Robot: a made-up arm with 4 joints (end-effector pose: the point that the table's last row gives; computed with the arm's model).
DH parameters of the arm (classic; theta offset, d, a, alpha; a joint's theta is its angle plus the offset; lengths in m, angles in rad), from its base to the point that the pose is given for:
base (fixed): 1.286 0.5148 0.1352 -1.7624
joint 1: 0 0.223 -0.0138 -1.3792
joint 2: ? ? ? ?
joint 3: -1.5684 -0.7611 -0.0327 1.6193
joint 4: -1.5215 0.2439 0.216 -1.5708
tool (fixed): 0 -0.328 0 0
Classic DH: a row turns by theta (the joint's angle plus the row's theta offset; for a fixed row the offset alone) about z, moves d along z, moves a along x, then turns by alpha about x.
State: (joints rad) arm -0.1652 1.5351 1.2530 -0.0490
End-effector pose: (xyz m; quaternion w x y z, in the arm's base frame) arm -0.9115 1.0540 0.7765 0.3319 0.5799 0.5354 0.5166
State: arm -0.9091 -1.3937 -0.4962 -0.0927
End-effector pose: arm 0.0625 -1.0056 0.2549 0.4836 -0.5413 0.6857 0.0548
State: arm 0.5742 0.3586 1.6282 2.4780
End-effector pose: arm -0.8294 0.6694 0.4169 0.8262 0.5387 0.1583 -0.0452
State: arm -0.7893 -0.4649 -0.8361 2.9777
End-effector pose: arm -0.2522 -0.6058 0.0586 0.9513 -0.0711 -0.2324 0.1898
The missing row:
joint 2: -0.3333 -0.2586 -0.1994 -1.5216
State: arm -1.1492 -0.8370 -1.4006 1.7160
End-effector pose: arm -0.1508 -0.7655 -0.3497 0.9777 -0.1946 0.0791 -0.0076
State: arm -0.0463 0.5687 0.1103 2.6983
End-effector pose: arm -0.9986 0.1795 0.3761 0.9367 0.1356 0.1982 -0.2548
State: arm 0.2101 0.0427 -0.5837 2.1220
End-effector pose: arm -1.1084 -0.3210 0.7942 0.7945 -0.3243 0.4729 -0.2000
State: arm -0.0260 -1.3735 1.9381 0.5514
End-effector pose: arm -0.0570 -1.0001 0.4826 0.4029 0.1578 -0.5891 -0.6824
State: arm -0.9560 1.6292 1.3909 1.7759
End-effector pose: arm -0.4322 0.7929 1.2737 0.2926 0.9559 0.0239 -0.0020
